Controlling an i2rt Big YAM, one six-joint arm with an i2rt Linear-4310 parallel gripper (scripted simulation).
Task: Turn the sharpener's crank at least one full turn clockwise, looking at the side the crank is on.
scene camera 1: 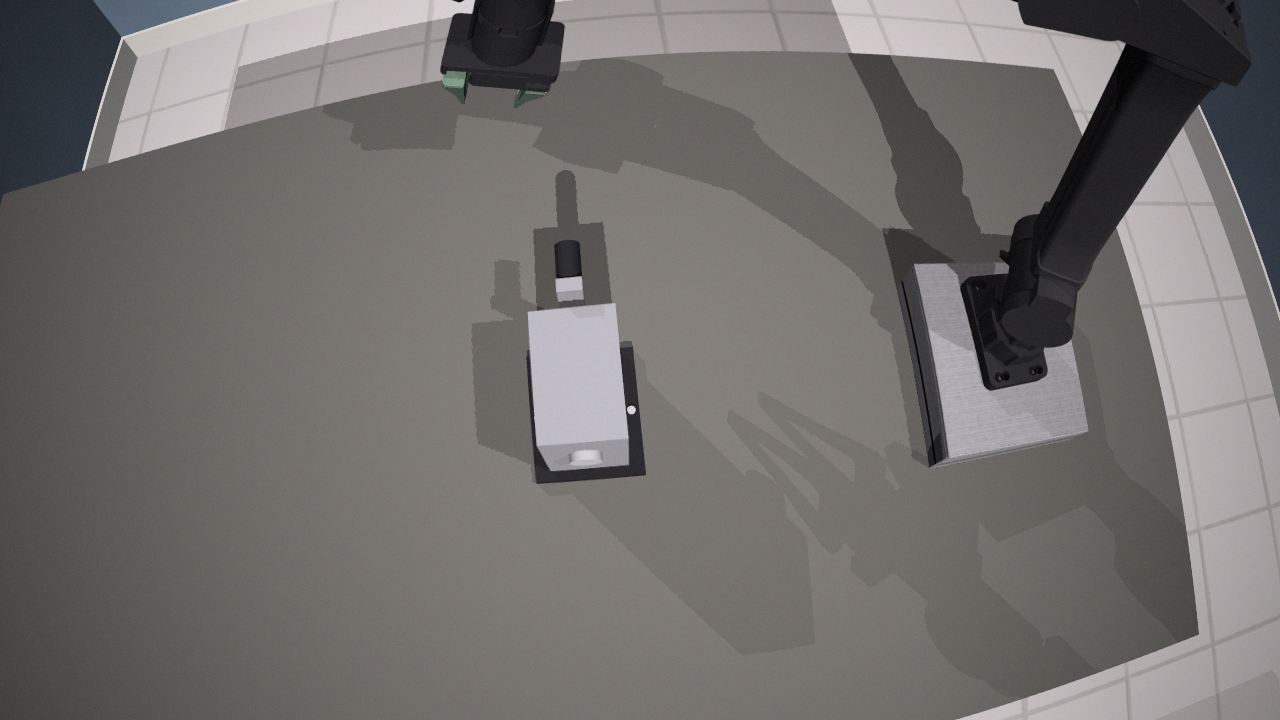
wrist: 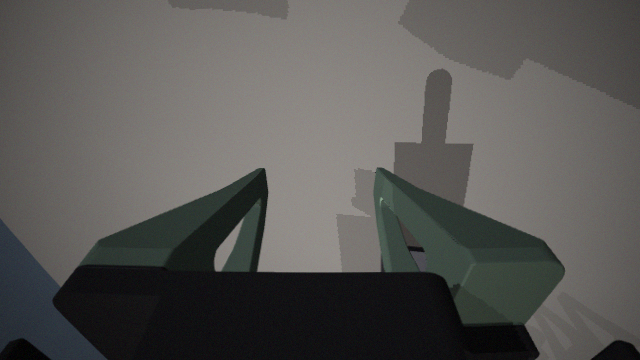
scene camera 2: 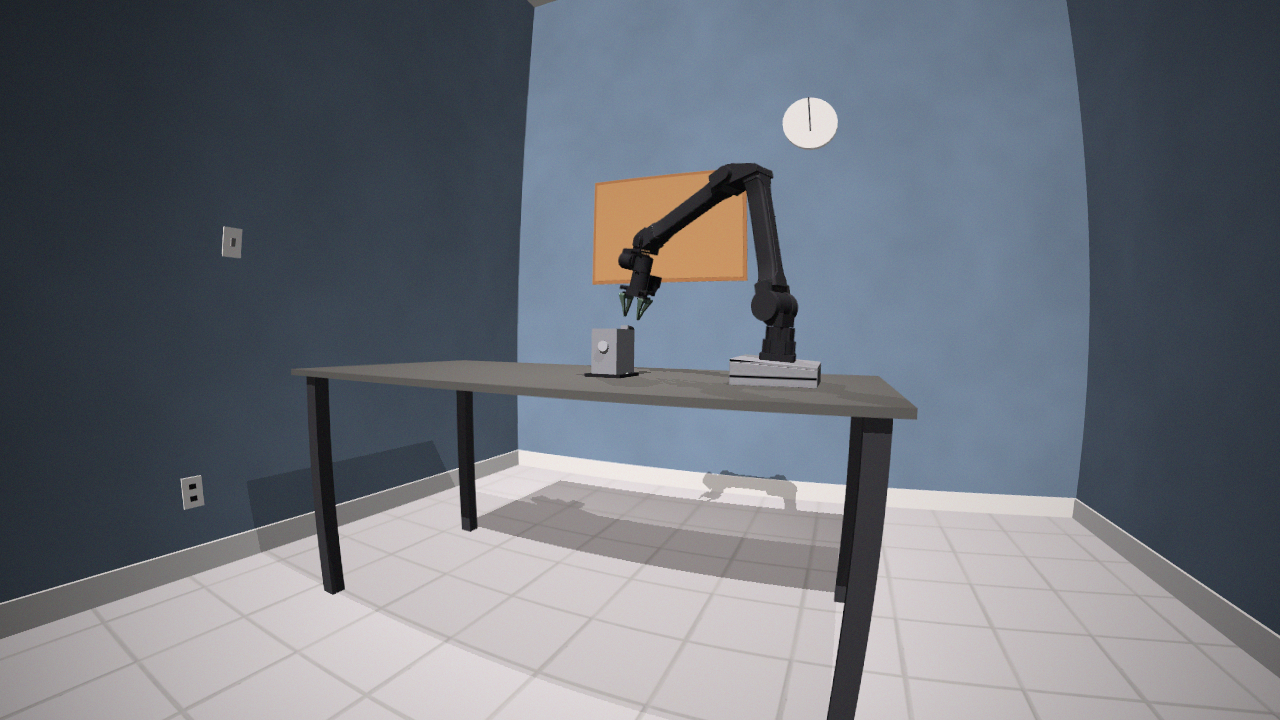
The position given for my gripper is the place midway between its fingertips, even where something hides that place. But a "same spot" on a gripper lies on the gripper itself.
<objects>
My gripper shows in scene camera 1, in the wrist view (320,180) and in scene camera 2. The same spot on my gripper: (scene camera 1: 532,88) is (scene camera 2: 639,296).
</objects>
